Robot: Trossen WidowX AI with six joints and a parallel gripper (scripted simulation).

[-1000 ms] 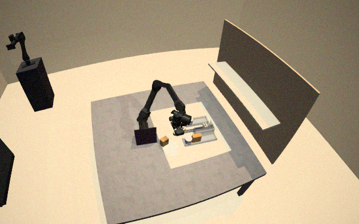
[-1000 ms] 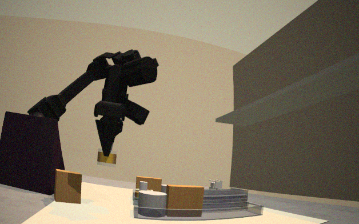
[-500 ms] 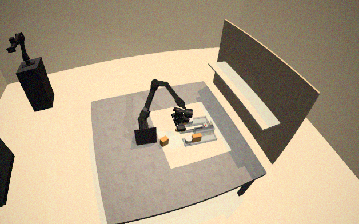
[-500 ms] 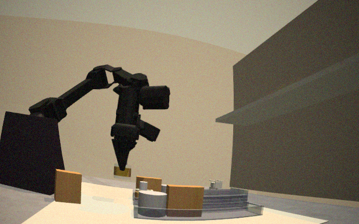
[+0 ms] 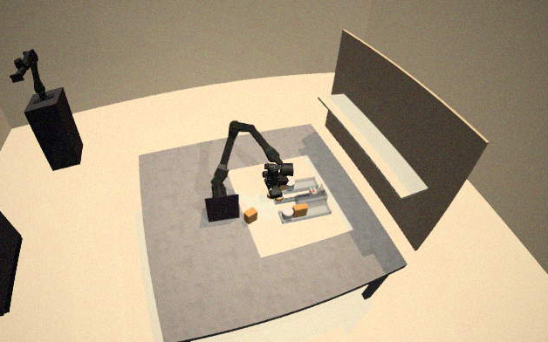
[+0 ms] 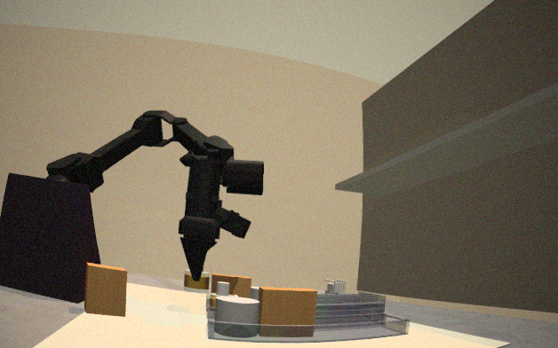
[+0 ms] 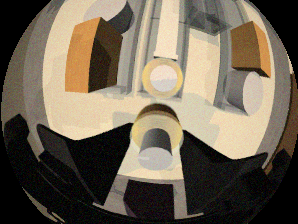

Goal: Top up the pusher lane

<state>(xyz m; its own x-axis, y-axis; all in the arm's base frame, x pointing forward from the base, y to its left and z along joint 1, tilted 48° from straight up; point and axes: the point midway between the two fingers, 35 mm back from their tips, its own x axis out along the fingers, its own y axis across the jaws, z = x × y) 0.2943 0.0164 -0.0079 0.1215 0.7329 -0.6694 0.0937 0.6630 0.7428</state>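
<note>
The lane rack is 20 cm ahead of my gripper tip, 5 cm below it and 4 cm to the right of it. Also, from my gripper tip: shelf (56 cm ahead, 30 cm above, 3 cm to the right).
</note>
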